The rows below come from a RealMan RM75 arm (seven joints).
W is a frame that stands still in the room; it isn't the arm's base.
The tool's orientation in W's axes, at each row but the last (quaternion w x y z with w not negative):
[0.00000 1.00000 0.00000 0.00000]
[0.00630 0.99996 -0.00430 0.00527]
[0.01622 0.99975 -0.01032 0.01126]
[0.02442 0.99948 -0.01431 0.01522]
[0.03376 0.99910 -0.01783 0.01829]
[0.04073 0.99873 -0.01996 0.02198]
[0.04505 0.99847 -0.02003 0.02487]
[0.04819 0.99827 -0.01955 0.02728]
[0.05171 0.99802 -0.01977 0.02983]
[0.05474 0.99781 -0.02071 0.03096]
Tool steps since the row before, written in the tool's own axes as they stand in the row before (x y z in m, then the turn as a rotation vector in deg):
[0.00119 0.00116 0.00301 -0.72 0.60 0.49]
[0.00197 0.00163 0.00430 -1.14 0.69 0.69]
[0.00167 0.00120 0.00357 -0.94 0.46 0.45]
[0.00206 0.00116 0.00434 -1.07 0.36 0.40]
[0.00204 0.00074 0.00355 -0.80 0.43 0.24]
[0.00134 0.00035 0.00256 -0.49 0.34 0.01]
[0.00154 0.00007 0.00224 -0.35 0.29 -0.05]
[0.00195 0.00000 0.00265 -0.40 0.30 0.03]
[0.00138 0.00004 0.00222 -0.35 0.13 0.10]
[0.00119 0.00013 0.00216 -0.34 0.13 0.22]
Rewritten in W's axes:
[0.00119 -0.00116 -0.00301 -0.72 -0.60 -0.49]
[0.00200 -0.00170 -0.00426 -1.14 -0.69 -0.69]
[0.00172 -0.00135 -0.00349 -0.94 -0.46 -0.46]
[0.00215 -0.00143 -0.00421 -1.07 -0.35 -0.42]
[0.00214 -0.00105 -0.00341 -0.81 -0.42 -0.24]
[0.00143 -0.00061 -0.00246 -0.50 -0.32 0.00]
[0.00164 -0.00033 -0.00214 -0.36 -0.27 0.06]
[0.00208 -0.00033 -0.00252 -0.41 -0.29 -0.02]
[0.00150 -0.00032 -0.00212 -0.35 -0.13 -0.11]
[0.00131 -0.00041 -0.00205 -0.33 -0.14 -0.23]

